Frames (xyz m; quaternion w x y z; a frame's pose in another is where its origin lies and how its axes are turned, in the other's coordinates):
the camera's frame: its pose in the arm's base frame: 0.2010 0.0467 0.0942 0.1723 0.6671 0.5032 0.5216
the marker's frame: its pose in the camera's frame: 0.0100 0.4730 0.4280 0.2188 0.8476 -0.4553 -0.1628
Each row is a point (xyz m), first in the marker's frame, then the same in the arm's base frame.
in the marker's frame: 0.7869 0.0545 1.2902
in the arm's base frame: -0.6463 -0.1308 -0.1241
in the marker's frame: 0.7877 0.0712 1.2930
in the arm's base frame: -0.6449 -0.1355 -0.1403
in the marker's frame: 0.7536 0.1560 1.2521
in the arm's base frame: -0.5730 -0.1594 -0.2057
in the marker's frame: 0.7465 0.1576 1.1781
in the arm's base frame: -0.5079 -0.1240 -0.1991
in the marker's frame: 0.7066 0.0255 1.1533
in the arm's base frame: -0.4996 -0.1115 -0.0597
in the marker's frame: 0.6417 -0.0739 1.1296
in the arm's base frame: -0.4715 -0.1271 0.0570
